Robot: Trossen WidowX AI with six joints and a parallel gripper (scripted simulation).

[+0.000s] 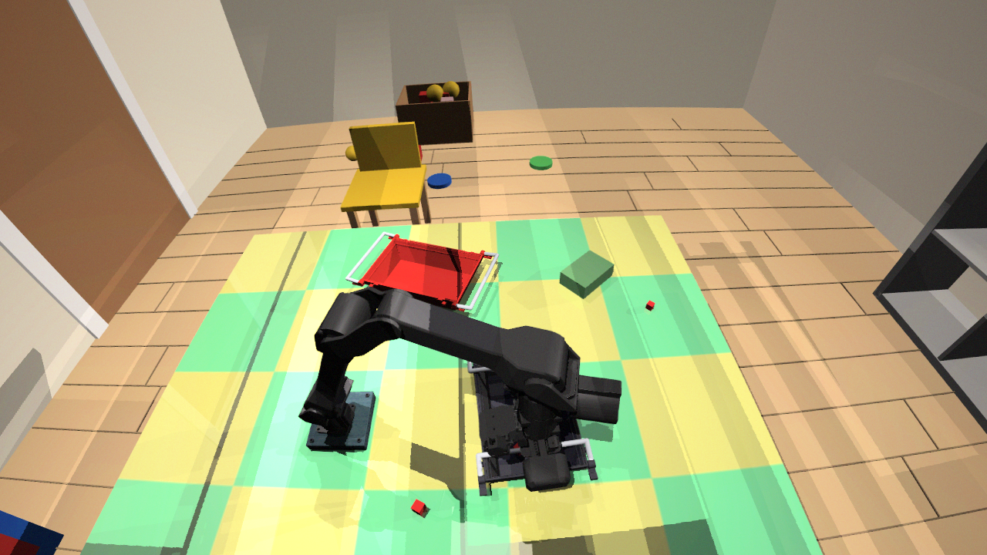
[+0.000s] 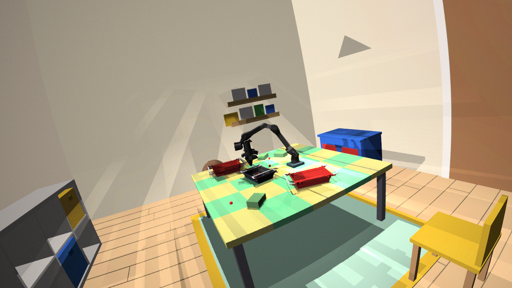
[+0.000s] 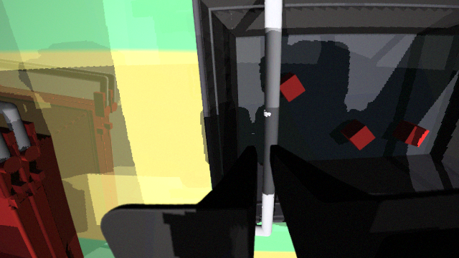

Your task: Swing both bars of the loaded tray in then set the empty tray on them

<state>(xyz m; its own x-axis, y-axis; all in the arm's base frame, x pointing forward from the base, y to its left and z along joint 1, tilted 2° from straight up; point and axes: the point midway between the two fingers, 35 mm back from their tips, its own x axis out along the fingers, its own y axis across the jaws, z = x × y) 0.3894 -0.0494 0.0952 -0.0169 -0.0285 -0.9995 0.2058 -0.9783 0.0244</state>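
Now: gripper tip 46 cm to the right of the red tray, 29 cm past it and 4 cm above it.
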